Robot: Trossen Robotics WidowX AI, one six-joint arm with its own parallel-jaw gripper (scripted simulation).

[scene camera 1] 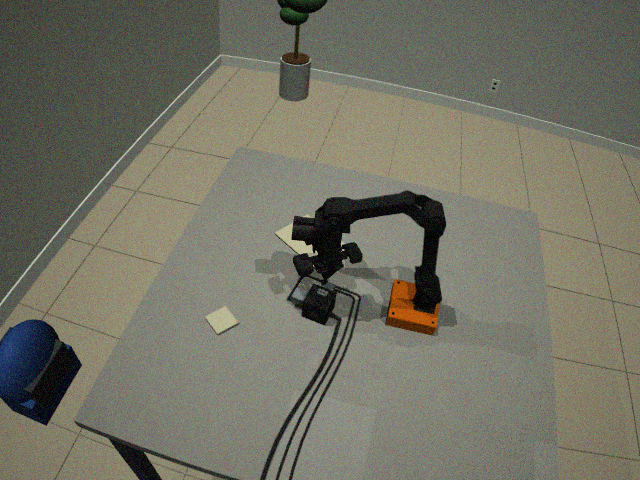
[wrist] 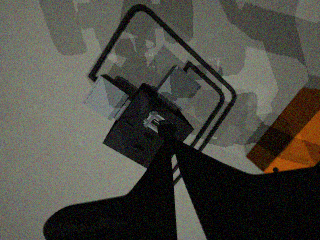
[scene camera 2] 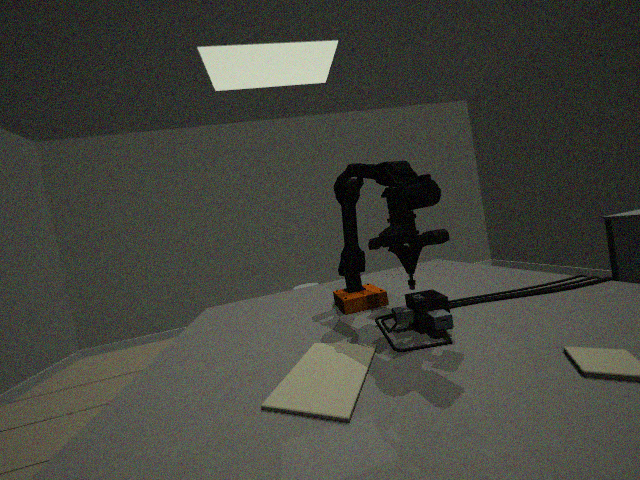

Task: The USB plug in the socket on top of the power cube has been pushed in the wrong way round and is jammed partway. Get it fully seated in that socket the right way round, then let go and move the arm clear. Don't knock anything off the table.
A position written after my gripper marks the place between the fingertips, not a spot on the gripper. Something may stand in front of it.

My gripper [scene camera 2: 411,274] carries a dark USB plug. I also see a black power cube [scene camera 2: 432,300].
My gripper is seen too in scene camera 1 [scene camera 1: 325,278] and in the wrist view [wrist: 171,147]. The black power cube is seen too in the wrist view [wrist: 128,135].
